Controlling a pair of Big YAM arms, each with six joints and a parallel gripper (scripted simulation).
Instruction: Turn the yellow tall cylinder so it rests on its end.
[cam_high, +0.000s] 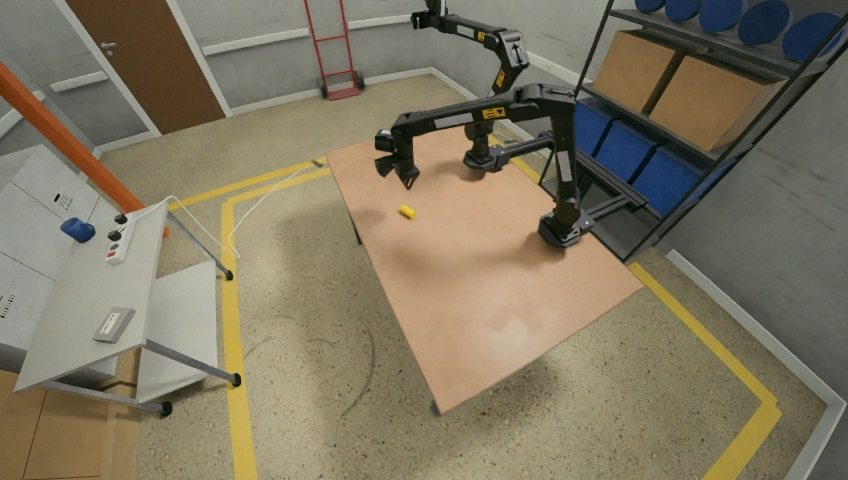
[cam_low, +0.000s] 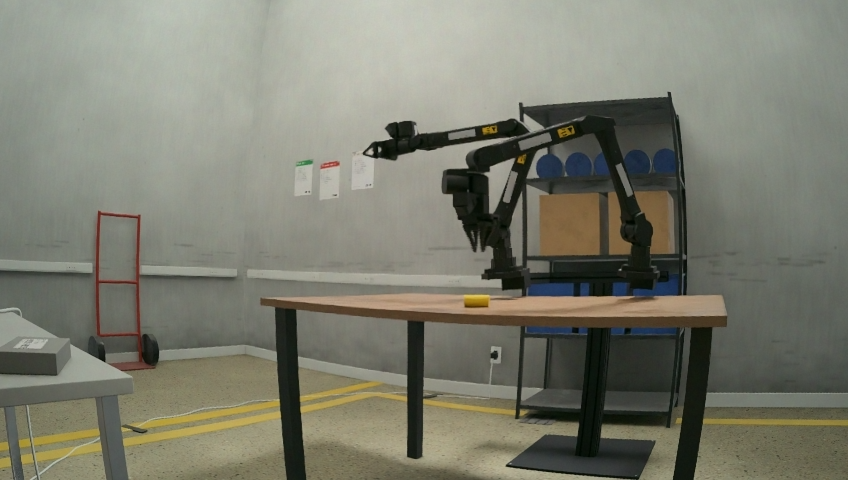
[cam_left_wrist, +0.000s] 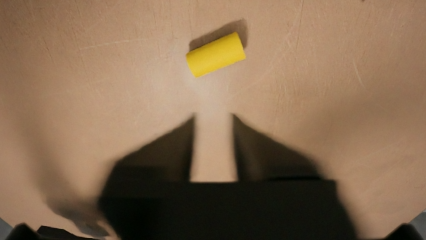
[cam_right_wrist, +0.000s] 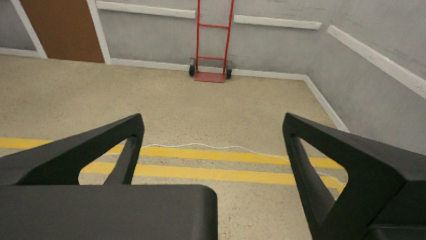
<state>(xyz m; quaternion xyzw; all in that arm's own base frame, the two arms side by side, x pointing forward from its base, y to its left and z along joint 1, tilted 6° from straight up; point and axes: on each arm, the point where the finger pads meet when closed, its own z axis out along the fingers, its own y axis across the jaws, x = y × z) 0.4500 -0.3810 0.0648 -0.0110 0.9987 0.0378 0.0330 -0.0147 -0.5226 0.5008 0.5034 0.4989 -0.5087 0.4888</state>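
Now: left hand 140 mm above the yellow tall cylinder.
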